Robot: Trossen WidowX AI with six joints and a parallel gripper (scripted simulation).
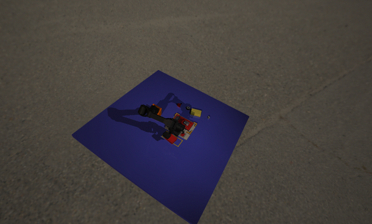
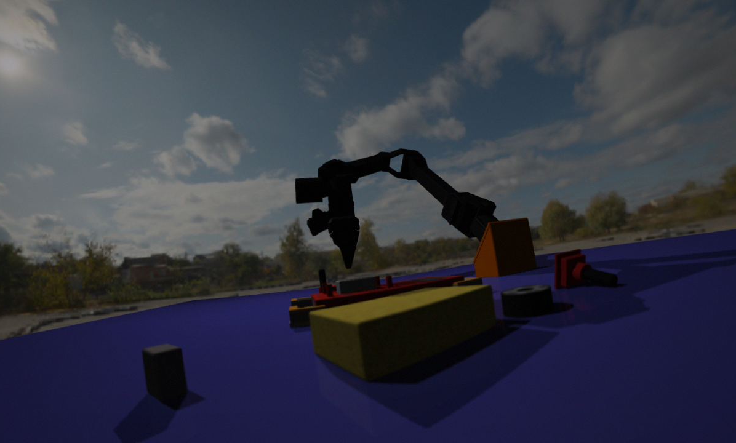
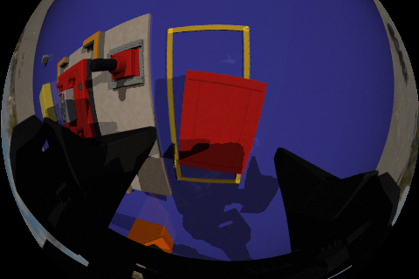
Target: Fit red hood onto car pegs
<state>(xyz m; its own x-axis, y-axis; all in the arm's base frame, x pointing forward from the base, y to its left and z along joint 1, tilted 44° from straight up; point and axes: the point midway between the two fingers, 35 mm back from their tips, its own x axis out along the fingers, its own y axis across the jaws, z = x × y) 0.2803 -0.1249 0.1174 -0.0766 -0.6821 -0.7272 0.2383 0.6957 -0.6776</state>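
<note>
Right now my gripper tip is 40 mm above the red hood. From my gripper tip the other things lie so: beige jig 200 mm to the left, 50 mm below, 20 mm ahead; grey engine block 230 mm to the left, 50 mm ahead, 30 mm below; yellow block 430 mm to the left, 70 mm ahead, 40 mm below.
</note>
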